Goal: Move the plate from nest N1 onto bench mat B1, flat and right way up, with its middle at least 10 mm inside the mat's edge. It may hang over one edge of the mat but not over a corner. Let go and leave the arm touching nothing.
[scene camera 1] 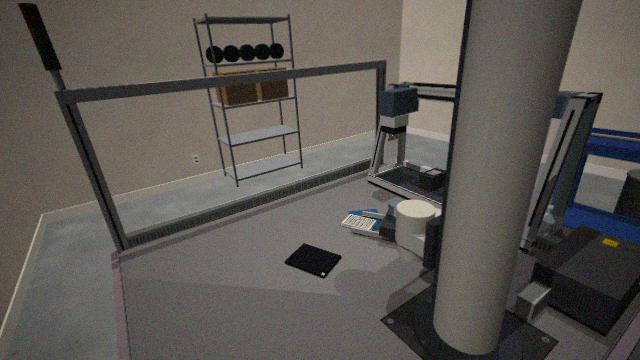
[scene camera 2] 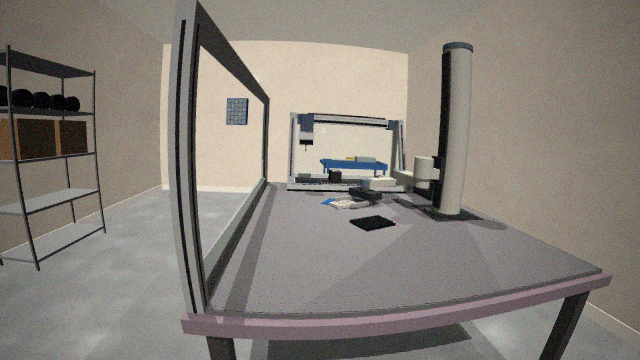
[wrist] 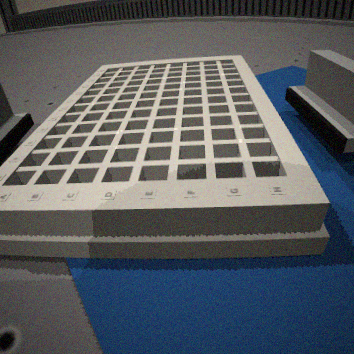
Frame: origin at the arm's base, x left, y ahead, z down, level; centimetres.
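Seen in the pictures: gripper, fingertip midpoint: (scene camera 1: 357,220) (scene camera 2: 342,202) (wrist: 154,84); arm's base at its link origin: (scene camera 1: 463,333) (scene camera 2: 445,214).
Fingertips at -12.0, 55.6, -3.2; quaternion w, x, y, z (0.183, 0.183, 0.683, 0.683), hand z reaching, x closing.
Offsets run from my fingertips to a thing's top centre, as dx, dy, dz. "pt": to the spot under its first point. Level surfaces: height alone.
The white plate @[-0.5, -0.6, +0.2] (scene camera 1: 358,222) (scene camera 2: 344,204) (wrist: 165,135) lies flat on the blue mat @[dz +1.7] (scene camera 1: 355,213) (scene camera 2: 327,202) (wrist: 200,310), with its square wells facing up. The plate is turned relative to the mat, and in the wrist view its left part reaches past the mat's edge over the table. How the mat's edges run under the plate is hidden. My gripper (scene camera 1: 358,222) (wrist: 154,84) is open and low, one finger on each side of the plate. In the wrist view a gap shows beside the right finger; contact at the left finger is hard to tell.
A flat black pad @[pt +28.2, -9.4, +0.7] (scene camera 1: 313,260) (scene camera 2: 372,223) with a small white mark lies on the table. The arm's column (scene camera 1: 492,175) (scene camera 2: 456,130) stands beside it. A gantry machine (scene camera 1: 399,102) (scene camera 2: 345,189) is behind the mat. A dark box @[pt -20.0, -68.7, -9.6] (scene camera 1: 590,270) stands behind the column.
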